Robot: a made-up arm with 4 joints.
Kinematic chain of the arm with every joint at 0, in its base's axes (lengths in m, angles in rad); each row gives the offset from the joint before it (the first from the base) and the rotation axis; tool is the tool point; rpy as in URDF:
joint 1: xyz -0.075 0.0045 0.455 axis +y
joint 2: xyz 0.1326 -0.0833 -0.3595 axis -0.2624 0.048 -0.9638
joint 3: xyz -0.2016 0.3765 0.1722 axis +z
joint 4: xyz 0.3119 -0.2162 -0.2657 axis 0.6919 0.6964 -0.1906
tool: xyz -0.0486 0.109 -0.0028 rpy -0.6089 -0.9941 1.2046
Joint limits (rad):
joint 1: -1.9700..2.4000
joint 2: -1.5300..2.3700
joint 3: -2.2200..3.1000
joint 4: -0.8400..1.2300
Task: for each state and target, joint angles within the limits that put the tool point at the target. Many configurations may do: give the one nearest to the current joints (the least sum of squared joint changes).
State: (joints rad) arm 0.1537 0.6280 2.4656 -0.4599
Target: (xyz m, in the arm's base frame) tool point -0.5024 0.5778 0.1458
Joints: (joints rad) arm 0.6957 0.1505 2.5466 -0.2998
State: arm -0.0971 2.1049 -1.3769 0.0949
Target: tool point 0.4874 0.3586 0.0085
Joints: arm -0.5425 1.4953 -2.2200 -0.6502
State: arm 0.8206 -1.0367 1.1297 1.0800
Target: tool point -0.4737 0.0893 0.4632
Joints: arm 0.6113 -1.4691 0.7630 1.0249
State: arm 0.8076 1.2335 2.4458 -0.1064
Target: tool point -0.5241 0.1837 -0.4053
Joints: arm 1.2693 1.4215 1.9276 -0.0467
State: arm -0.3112 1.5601 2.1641 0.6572
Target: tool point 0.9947 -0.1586 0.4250
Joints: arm -0.6506 2.0570 2.2339 1.0714
